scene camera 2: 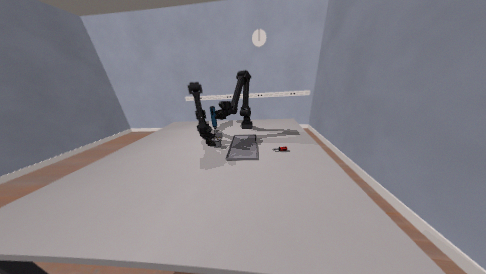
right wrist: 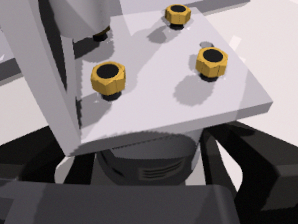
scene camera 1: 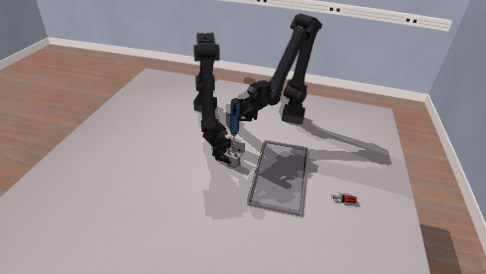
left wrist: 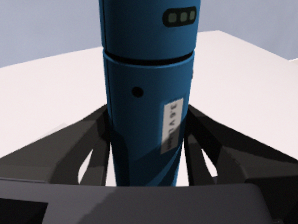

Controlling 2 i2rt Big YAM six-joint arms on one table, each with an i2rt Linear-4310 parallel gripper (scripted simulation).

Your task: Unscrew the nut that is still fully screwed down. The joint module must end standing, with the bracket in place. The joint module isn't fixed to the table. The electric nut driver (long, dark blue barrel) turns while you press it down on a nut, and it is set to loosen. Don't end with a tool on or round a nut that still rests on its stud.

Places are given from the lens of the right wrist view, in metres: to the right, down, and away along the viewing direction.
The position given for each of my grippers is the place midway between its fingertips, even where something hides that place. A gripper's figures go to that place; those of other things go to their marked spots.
my right gripper (right wrist: 148, 113): 0.00, 0.00, 0.13
grey bracket (right wrist: 164, 95): 0.01, -0.01, 0.08
nut (right wrist: 211, 62): 0.02, -0.02, 0.07
